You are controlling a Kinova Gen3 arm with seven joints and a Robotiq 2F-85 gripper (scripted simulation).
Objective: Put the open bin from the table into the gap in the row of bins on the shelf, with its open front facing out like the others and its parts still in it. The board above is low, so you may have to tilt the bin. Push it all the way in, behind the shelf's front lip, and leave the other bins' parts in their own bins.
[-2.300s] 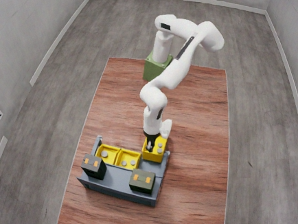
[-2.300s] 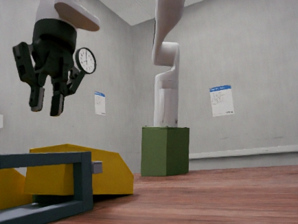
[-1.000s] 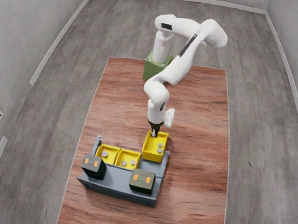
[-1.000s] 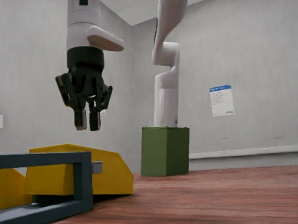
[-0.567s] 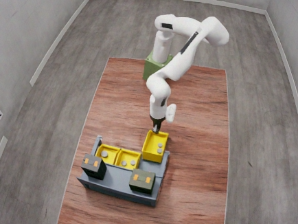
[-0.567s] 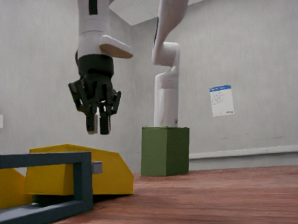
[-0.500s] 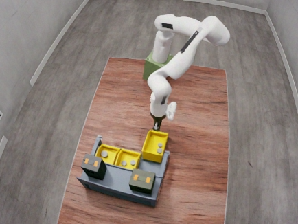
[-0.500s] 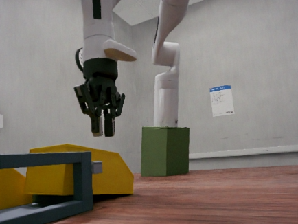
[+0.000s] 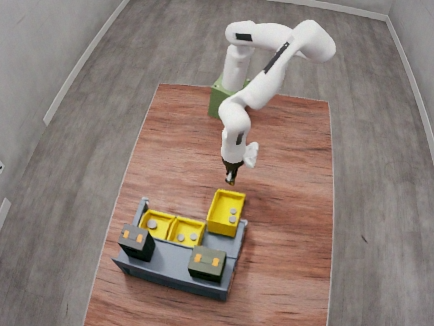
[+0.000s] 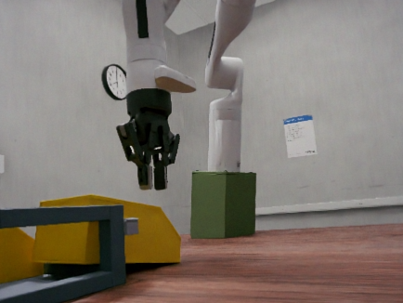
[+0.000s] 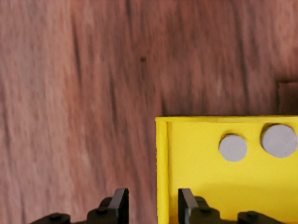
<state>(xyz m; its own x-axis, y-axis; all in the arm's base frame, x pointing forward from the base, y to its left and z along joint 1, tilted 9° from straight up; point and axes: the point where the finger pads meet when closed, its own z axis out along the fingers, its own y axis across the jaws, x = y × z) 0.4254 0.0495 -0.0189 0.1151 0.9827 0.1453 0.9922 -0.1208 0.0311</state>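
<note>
Right now the grey disc part is 11 cm ahead of my hand, 10 cm below it and 1 cm to the left of it. From my hand the other things lie so: grey shelf 25 cm ahead, 14 cm to the right, 6 cm below.
</note>
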